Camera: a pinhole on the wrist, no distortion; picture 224 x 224 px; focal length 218.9 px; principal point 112.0 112.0 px. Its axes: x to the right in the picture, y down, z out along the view. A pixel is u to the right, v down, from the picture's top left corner.
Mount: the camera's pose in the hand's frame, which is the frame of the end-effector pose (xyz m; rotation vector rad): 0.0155 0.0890 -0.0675 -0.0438 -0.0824 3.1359
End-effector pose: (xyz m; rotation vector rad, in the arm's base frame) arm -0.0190 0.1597 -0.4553 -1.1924 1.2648 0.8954
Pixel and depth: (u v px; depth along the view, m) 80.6 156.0 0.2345
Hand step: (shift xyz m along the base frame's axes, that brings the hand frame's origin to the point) 0.0129 0.1614 -0.0607
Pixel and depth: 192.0 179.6 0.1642
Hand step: -0.0159 0.1014 0.0357
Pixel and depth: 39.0 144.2 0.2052
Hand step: -0.0059 0.1342 -0.0963
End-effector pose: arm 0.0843 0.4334 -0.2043 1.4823 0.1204 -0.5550
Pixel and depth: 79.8 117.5 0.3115
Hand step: 0.0104 -0.2500 0.0635
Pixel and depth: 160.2 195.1 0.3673
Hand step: -0.1695 -0.2563 -0.0004
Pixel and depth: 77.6 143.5 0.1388
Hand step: 0.0369 -0.0777 0.0499
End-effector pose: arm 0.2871 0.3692 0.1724 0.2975 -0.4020 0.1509
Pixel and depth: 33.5 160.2 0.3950
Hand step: 0.0184 -0.1081 0.3405
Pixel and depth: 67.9 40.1 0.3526
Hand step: -0.0734 0.0905 0.3353
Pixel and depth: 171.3 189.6 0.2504
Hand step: -0.1154 -0.0721 0.1270
